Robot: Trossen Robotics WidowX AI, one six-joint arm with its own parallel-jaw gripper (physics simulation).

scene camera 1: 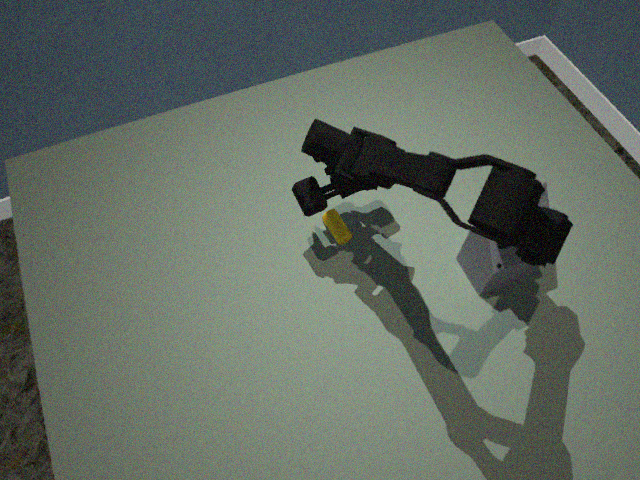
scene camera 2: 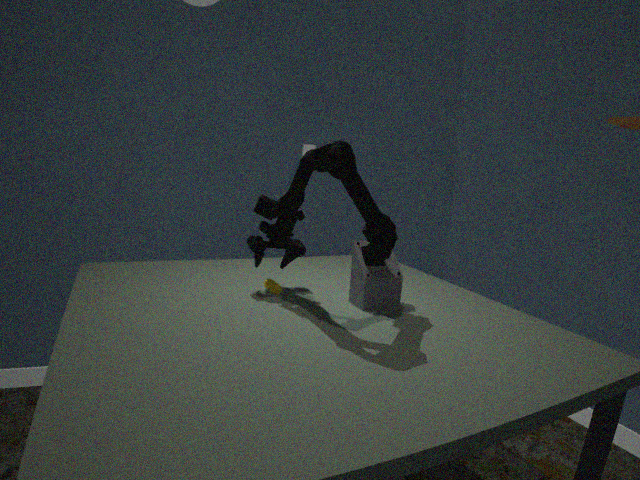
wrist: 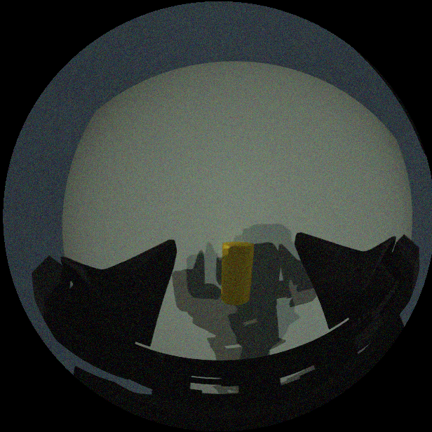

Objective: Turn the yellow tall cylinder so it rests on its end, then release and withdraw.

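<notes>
The yellow tall cylinder [scene camera 1: 337, 227] [scene camera 2: 272, 286] [wrist: 237, 275] lies on its side on the table, partly in the arm's shadow. In the wrist view it shows lengthwise, in the gap between the fingers, with its long side roughly in line with the view's upright direction. My gripper [scene camera 1: 328, 201] [scene camera 2: 269, 267] [wrist: 237, 243] is wide open and empty. In scene camera 2 its fingertips hang above the cylinder and do not touch it. In scene camera 1 one finger shows plainly, and the other is largely hidden by the arm.
The pale green table [scene camera 1: 155, 320] [scene camera 2: 155, 392] [wrist: 225, 150] bears the arm's grey base [scene camera 1: 478, 260] [scene camera 2: 376, 289], to the right of the cylinder in both scene views. The arm's dark shadows fall across the table top. A blue wall stands behind.
</notes>
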